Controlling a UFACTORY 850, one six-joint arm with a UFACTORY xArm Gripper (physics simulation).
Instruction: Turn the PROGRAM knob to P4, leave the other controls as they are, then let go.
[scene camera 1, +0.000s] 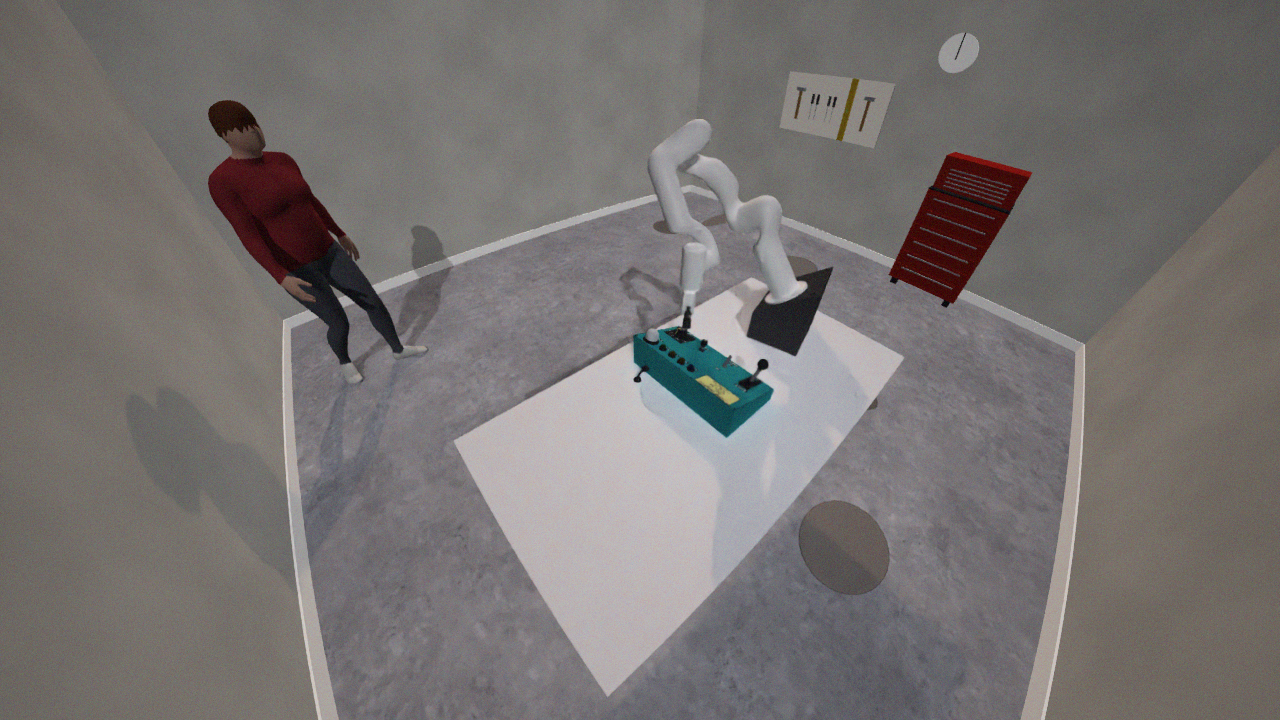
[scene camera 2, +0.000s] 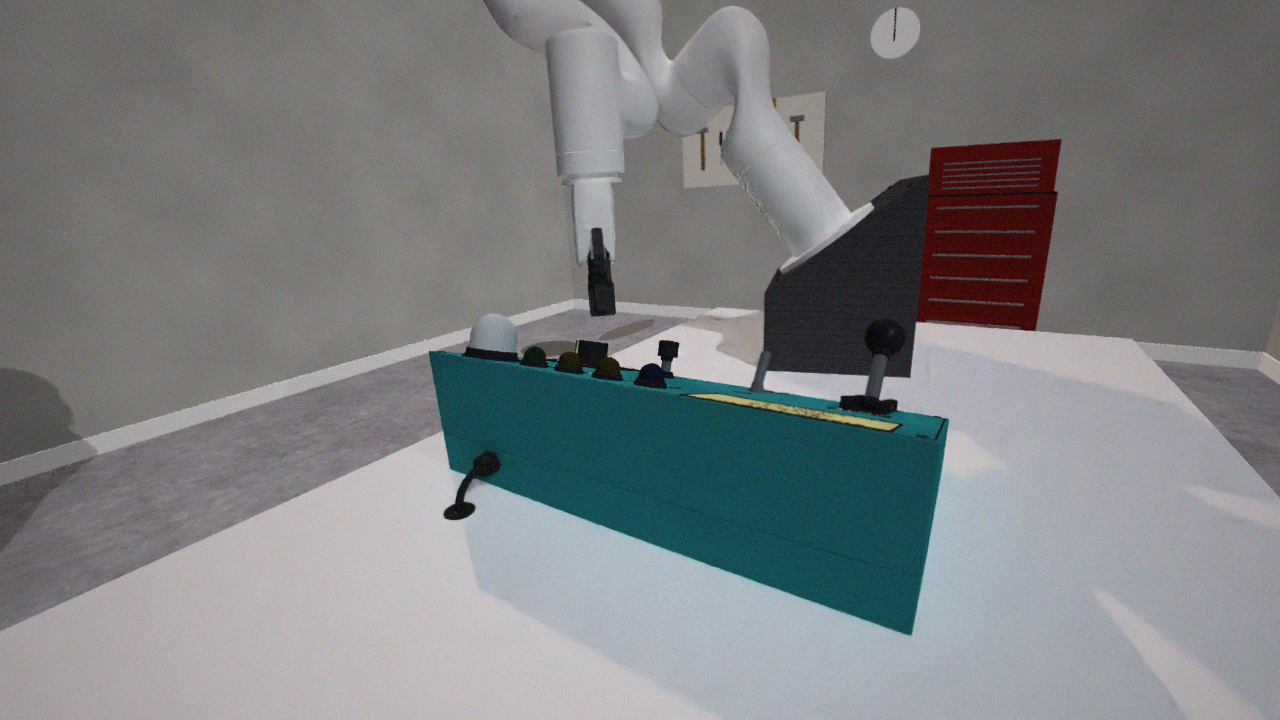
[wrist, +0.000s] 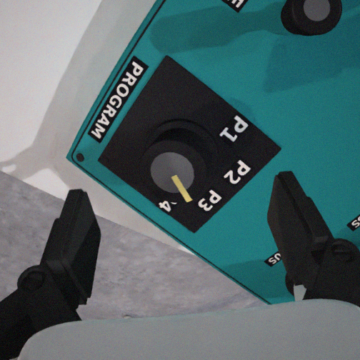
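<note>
The PROGRAM knob (wrist: 172, 167) (scene camera 2: 591, 351) is a round, dark knob with a grey top on a black square plate. In the wrist view its yellow pointer line is nearest P3, and the P4 label is partly hidden by the knob. It sits on the teal console (scene camera 1: 684, 381) (scene camera 2: 680, 483) (wrist: 310, 125). My gripper (scene camera 1: 686, 325) (scene camera 2: 602, 313) (wrist: 182, 203) is open and empty. It hangs above the console's far left part, with fingers pointing down and apart from the knob. In the wrist view the knob appears between the fingers, a little ahead of them.
A short black control (scene camera 2: 668, 351) (wrist: 315, 10) stands beside the knob. The console also bears a white dome (scene camera 2: 493, 334), several small coloured domes, a grey toggle (scene camera 2: 760, 371) and a ball-topped lever (scene camera 2: 884, 338). A crank (scene camera 2: 460, 508) sticks out in front. A person (scene camera 1: 281, 223) stands at the left.
</note>
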